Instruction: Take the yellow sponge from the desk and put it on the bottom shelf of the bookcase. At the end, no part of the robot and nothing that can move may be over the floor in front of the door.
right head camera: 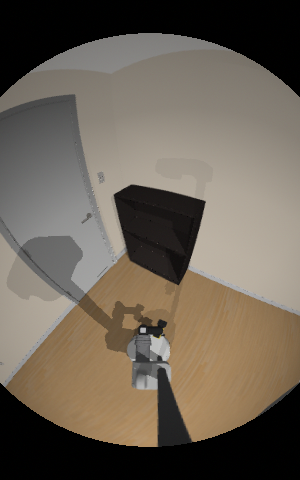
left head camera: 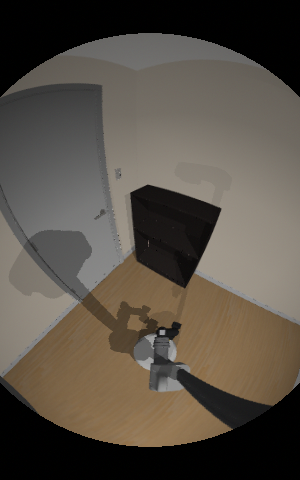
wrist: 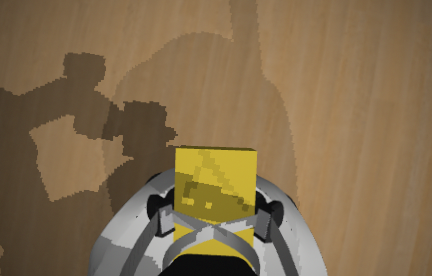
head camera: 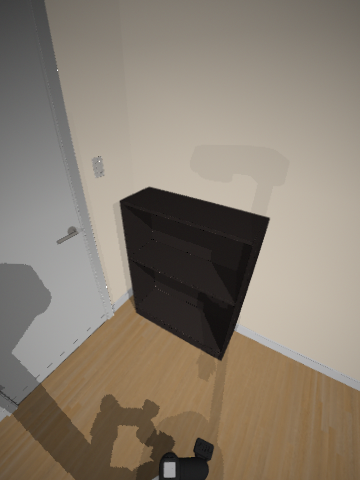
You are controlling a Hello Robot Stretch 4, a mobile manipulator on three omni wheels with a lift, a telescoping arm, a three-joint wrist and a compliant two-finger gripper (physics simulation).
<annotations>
same spot on black bookcase: (right head camera: 180, 212) = (head camera: 230, 237)
</annotations>
